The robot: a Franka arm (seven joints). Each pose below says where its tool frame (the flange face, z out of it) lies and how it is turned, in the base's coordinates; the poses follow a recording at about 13 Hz.
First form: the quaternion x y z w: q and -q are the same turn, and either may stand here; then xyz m.
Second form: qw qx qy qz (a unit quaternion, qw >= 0); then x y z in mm. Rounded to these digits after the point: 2 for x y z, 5 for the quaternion.
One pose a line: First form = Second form
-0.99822 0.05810 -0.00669 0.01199 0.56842 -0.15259 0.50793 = 0.01199 -0.99822 0.05810 -0.00669 568.42 -152.59 507.93
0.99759 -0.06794 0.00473 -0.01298 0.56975 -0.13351 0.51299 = 0.01298 -0.99759 0.06794 -0.00473 569.75 -133.51 512.99
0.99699 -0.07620 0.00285 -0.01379 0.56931 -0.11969 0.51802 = 0.01379 -0.99699 0.07620 -0.00285 569.31 -119.69 518.02
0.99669 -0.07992 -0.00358 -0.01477 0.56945 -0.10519 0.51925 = 0.01477 -0.99669 0.07992 0.00358 569.45 -105.19 519.25
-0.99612 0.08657 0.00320 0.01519 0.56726 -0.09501 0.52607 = 0.01519 -0.99612 0.08657 0.00320 567.26 -95.01 526.07
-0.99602 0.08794 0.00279 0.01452 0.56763 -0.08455 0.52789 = 0.01452 -0.99602 0.08794 0.00279 567.63 -84.55 527.89
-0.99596 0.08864 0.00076 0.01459 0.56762 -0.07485 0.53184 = 0.01459 -0.99596 0.08864 0.00076 567.62 -74.85 531.84
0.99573 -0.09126 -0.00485 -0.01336 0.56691 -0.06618 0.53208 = 0.01336 -0.99573 0.09126 0.00485 566.91 -66.18 532.08
